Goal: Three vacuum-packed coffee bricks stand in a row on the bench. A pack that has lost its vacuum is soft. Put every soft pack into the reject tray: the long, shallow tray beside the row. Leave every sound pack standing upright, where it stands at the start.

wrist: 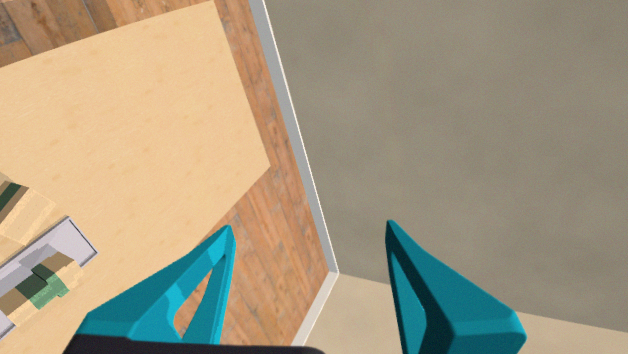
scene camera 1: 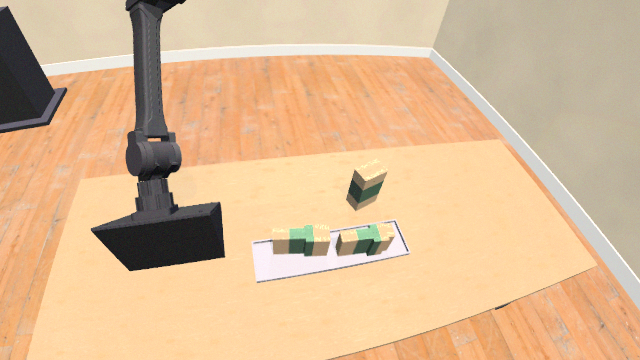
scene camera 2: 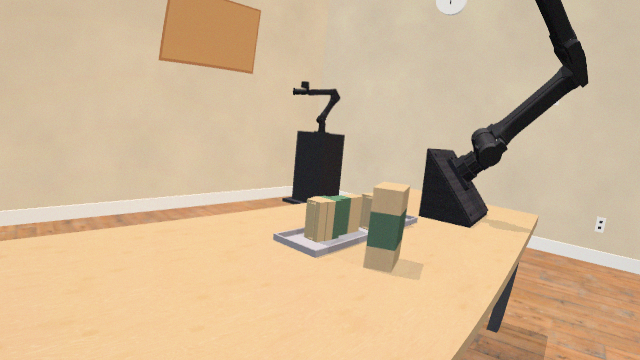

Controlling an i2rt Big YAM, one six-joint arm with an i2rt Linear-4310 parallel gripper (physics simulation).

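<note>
One coffee pack, tan with a dark green band, stands upright on the bench beside the tray, with smooth straight sides. The long, shallow reject tray holds two packs lying lengthwise, both with stepped, uneven sides. One pack lies toward the tray end away from the arm's base. The other pack lies nearer the base, partly hidden in scene camera 2. My gripper is open and empty, away from the packs; it is out of both scene views.
My arm's black wedge base stands on the bench, near one tray end. A second arm on a black pedestal stands on the floor behind. A wall fills much of the wrist view.
</note>
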